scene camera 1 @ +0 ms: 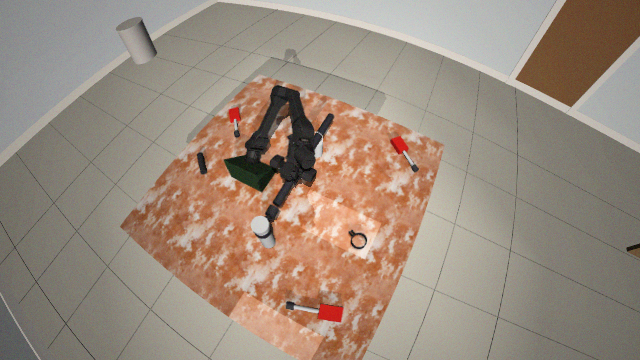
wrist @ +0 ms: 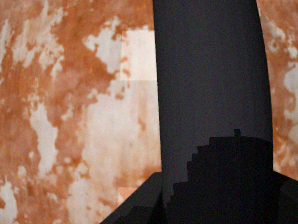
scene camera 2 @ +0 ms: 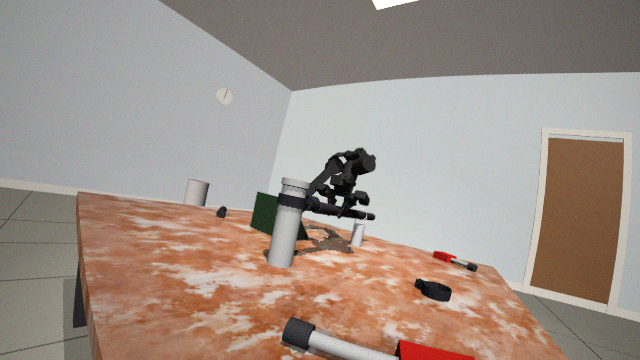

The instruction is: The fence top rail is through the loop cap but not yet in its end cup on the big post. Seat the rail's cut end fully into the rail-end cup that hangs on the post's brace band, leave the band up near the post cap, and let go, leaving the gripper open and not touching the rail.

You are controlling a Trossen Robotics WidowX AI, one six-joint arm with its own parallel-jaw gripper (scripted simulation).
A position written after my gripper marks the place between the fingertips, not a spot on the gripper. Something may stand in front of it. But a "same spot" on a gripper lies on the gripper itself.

my gripper: scene camera 1 290,183; wrist; scene camera 2
same spot on my gripper: [wrist: 149,196] = [scene camera 2: 340,210]
